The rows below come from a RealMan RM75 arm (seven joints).
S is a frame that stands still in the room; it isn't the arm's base.
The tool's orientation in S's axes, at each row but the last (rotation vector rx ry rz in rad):
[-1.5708, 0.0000, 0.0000]
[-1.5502, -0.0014, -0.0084]
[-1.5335, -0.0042, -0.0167]
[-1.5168, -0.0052, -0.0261]
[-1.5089, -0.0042, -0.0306]
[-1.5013, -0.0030, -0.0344]
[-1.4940, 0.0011, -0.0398]
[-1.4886, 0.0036, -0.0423]
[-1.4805, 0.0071, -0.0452]
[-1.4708, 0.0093, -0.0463]
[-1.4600, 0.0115, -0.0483]
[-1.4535, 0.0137, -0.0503]
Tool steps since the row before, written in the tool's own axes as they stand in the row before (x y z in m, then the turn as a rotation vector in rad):
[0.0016, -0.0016, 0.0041, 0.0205, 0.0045, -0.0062]
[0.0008, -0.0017, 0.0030, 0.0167, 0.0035, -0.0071]
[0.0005, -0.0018, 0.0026, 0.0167, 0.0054, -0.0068]
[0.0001, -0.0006, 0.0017, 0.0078, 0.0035, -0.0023]
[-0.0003, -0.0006, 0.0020, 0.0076, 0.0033, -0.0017]
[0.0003, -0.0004, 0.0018, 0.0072, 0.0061, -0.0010]
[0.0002, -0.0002, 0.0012, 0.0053, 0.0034, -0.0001]
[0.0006, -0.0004, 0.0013, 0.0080, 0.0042, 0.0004]
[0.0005, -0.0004, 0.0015, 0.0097, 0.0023, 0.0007]
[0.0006, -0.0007, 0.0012, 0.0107, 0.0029, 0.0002]
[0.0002, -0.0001, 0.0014, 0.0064, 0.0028, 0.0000]
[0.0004, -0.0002, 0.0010, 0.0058, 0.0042, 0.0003]
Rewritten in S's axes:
[0.0016, 0.0041, 0.0016, 0.0205, -0.0062, -0.0045]
[0.0008, 0.0030, 0.0018, 0.0167, -0.0071, -0.0035]
[0.0005, 0.0025, 0.0019, 0.0167, -0.0067, -0.0054]
[0.0001, 0.0017, 0.0007, 0.0078, -0.0022, -0.0035]
[-0.0003, 0.0020, 0.0007, 0.0076, -0.0016, -0.0032]
[0.0003, 0.0018, 0.0005, 0.0073, -0.0007, -0.0060]
[0.0002, 0.0012, 0.0003, 0.0054, 0.0000, -0.0033]
[0.0006, 0.0012, 0.0005, 0.0081, 0.0005, -0.0040]
[0.0005, 0.0014, 0.0005, 0.0098, 0.0006, -0.0020]
[0.0006, 0.0011, 0.0008, 0.0108, 0.0001, -0.0026]
[0.0002, 0.0014, 0.0003, 0.0065, 0.0001, -0.0026]
[0.0004, 0.0010, 0.0003, 0.0059, 0.0005, -0.0040]

